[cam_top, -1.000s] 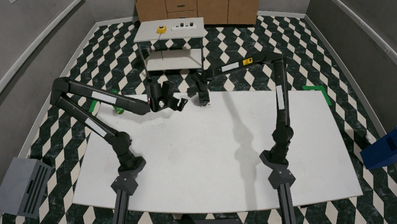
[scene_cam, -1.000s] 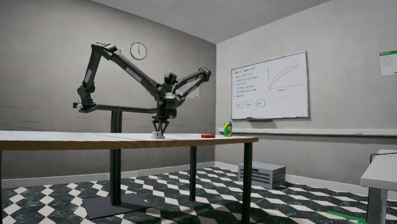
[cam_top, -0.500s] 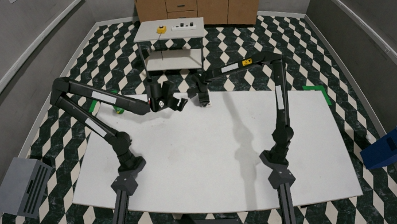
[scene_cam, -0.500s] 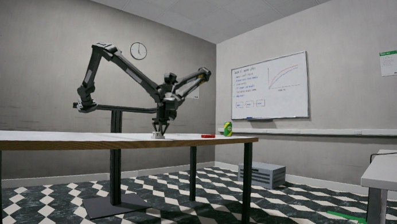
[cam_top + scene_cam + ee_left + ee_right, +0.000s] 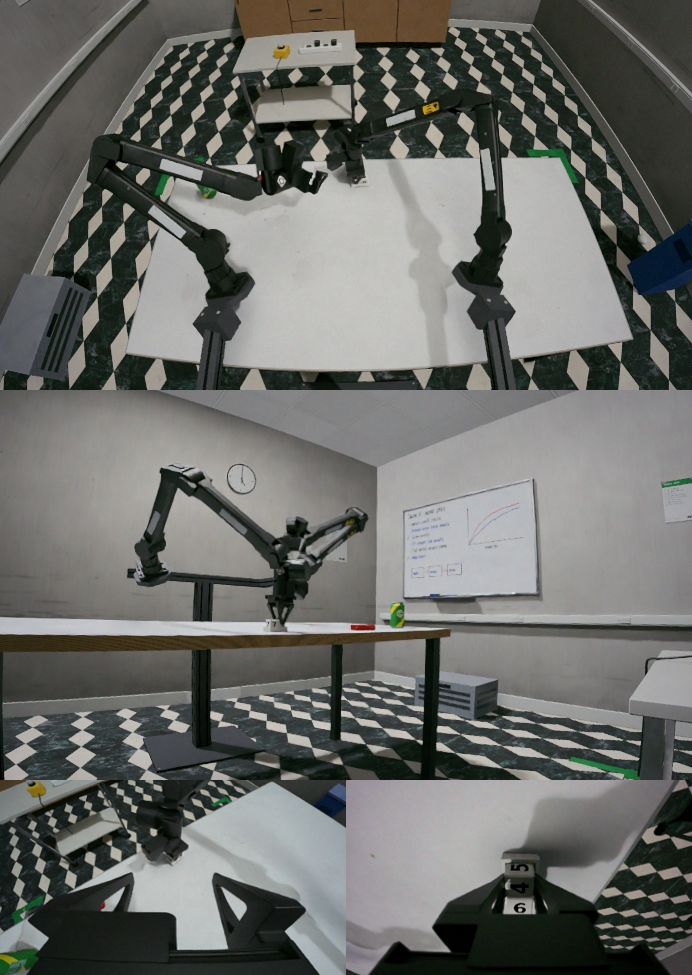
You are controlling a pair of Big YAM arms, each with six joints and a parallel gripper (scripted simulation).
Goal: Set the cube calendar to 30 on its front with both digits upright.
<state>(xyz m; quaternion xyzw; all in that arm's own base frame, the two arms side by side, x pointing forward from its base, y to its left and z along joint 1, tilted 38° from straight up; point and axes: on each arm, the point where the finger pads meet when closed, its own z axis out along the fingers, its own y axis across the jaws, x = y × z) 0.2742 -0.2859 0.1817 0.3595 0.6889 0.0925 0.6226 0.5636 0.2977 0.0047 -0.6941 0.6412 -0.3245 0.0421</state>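
Right now the flat white tray is 2 cm to the right of my right hand and 2 cm below it. Round my right hand: flat red object 4 cm ahead, 37 cm to the left, 2 cm below.
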